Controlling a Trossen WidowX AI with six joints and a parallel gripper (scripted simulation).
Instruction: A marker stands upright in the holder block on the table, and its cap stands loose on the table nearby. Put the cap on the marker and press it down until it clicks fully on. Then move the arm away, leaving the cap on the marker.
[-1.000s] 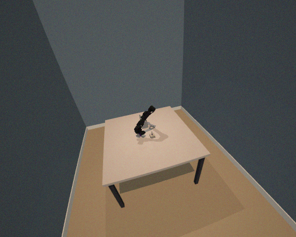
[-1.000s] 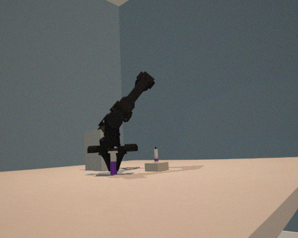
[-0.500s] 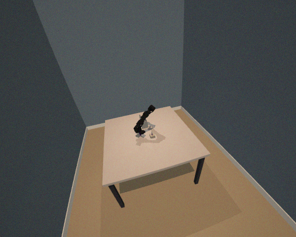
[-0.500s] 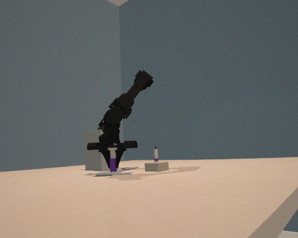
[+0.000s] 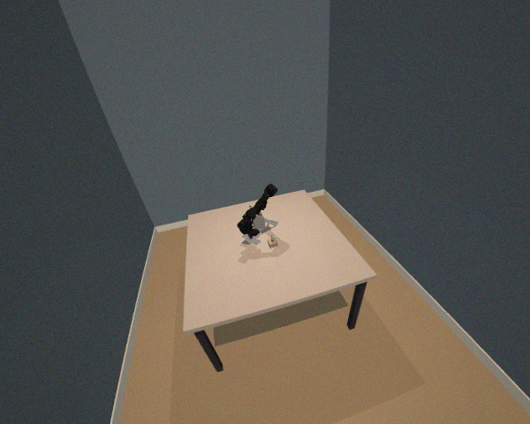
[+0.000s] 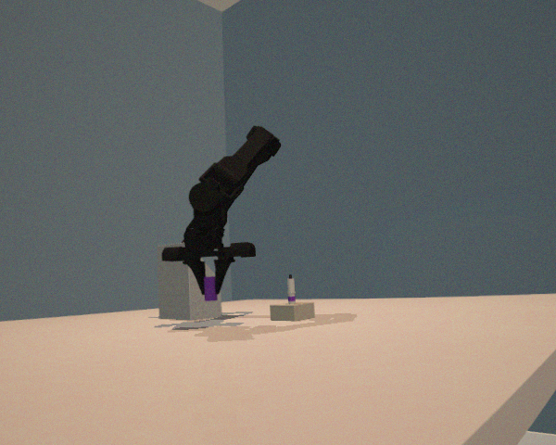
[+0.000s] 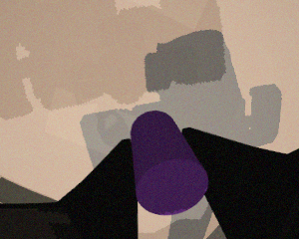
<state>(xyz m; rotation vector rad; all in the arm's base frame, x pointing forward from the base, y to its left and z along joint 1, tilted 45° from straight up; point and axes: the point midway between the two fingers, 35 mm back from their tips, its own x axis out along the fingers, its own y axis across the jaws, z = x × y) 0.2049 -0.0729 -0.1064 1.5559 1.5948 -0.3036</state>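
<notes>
Now: the grey holder block 100 mm ahead of my gripper tip, 150 mm to the left of it and 50 mm below it. From my gripper tip the other things lie so: purple cap (10 mm above).
</notes>
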